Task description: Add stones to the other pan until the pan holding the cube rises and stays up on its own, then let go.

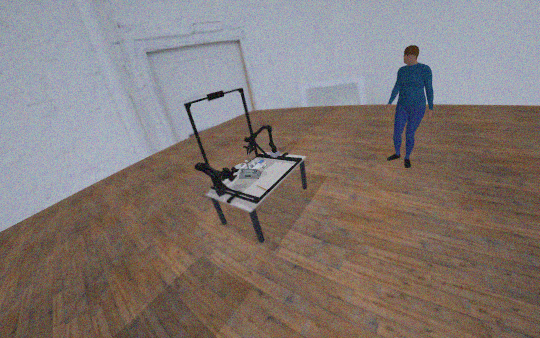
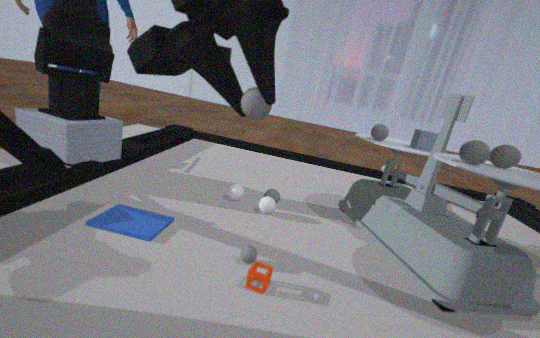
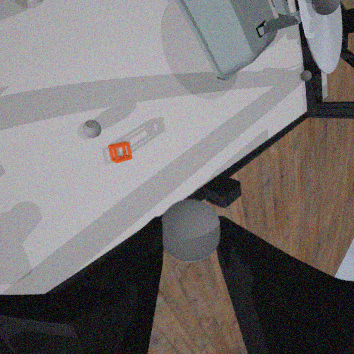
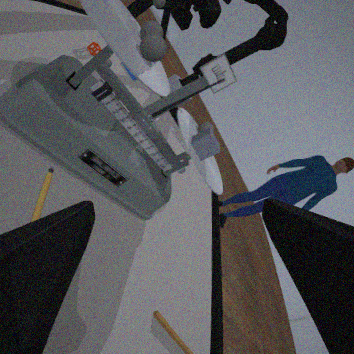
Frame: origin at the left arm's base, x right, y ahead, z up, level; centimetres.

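Seen in the pictures: left gripper, fingertip midpoint: [image 1: 248,154] [image 2: 258,110] [image 3: 188,224] [image 4: 155,1]; right gripper, fingertip midpoint: [image 1: 238,172] [image 4: 179,208]; left arm's base at its link origin: [image 1: 274,151] [image 2: 73,115]; right arm's base at its link origin: [image 1: 219,187] [image 3: 343,22].
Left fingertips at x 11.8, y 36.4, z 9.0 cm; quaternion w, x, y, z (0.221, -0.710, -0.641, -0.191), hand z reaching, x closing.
Note:
Offsets run from my left fingertips to a thing's middle.
My left gripper [image 2: 257,106] [image 3: 188,224] is shut on a grey round stone {dx -0.1, dy -0.3, dz +0.5 cm} [image 2: 256,103] [image 3: 191,240], held high above the table, away from the scale {dx -24.3, dy +19.0, dz -6.1 cm} [image 2: 415,250] [image 4: 85,120]. The grey cube {dx -31.1, dy +16.9, dz -1.9 cm} [image 2: 424,140] [image 4: 206,141] sits on the far pan {dx -32.1, dy +13.7, dz -3.4 cm} [image 2: 400,145] [image 4: 215,182] with one stone {dx -29.5, dy +10.0, dz -2.0 cm} [image 2: 379,132] beside it. The other pan {dx -16.4, dy +24.3, dz -2.2 cm} [image 2: 522,175] [image 3: 327,57] [image 4: 158,82] carries two stones {dx -15.7, dy +20.3, dz -0.8 cm} [image 2: 474,152] {dx -19.0, dy +24.0, dz -0.8 cm} [image 2: 505,156]. Which pan is higher I cannot tell. My right gripper [image 4: 179,208] is open and empty, facing the scale.
Two white balls {dx -20.2, dy -9.7, dz -16.4 cm} [image 2: 236,192] {dx -19.1, dy -3.4, dz -16.4 cm} [image 2: 267,204] and a dark stone {dx -23.2, dy -4.1, dz -16.4 cm} [image 2: 272,194] lie mid-table. A grey stone {dx -4.6, dy +0.2, dz -16.8 cm} [image 2: 248,254] [image 3: 92,129] lies by an orange open cube {dx -1.4, dy +2.9, dz -16.8 cm} [image 2: 260,276] [image 3: 121,159]. A blue pad {dx -3.2, dy -15.4, dz -17.5 cm} [image 2: 131,222] lies leftward. Two yellow sticks {dx -27.4, dy +31.7, dz -17.4 cm} [image 4: 42,195] {dx -58.0, dy +27.1, dz -17.4 cm} [image 4: 170,330] lie before the scale.

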